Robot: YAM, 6 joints.
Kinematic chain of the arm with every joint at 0, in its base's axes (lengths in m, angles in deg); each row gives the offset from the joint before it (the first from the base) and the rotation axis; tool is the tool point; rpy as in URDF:
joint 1: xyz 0 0 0.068 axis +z
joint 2: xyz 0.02 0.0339 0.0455 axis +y
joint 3: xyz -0.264 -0.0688 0 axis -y
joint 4: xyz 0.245 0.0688 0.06 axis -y
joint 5: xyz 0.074 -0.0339 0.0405 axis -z
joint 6: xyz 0.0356 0 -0.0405 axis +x
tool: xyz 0 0 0 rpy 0 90 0
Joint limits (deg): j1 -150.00..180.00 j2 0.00..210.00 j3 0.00..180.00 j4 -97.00..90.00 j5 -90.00..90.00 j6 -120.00..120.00
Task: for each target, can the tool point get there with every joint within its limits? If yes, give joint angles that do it. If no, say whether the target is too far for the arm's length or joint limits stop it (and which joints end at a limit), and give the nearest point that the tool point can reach.
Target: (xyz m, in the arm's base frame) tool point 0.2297 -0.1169 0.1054
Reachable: yes | joints -28.45 93.62 19.76 44.83 -10.74 74.39
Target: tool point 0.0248 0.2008 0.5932
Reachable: yes | joints -106.71 38.00 127.32 -31.93 72.34 67.85
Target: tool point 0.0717 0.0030 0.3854
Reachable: yes | joints 20.00 41.21 71.64 -80.08 37.66 -66.28
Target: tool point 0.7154 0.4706 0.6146
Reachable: no: too far | nearest point 0.4652 0.3060 0.4352 | short by 0.349 m
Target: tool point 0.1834 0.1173 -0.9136
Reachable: no: too far | nearest point 0.1989 0.1272 -0.3801 | short by 0.534 m
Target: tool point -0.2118 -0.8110 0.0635
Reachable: no: too far | nearest point -0.1629 -0.6238 0.0753 | short by 0.194 m
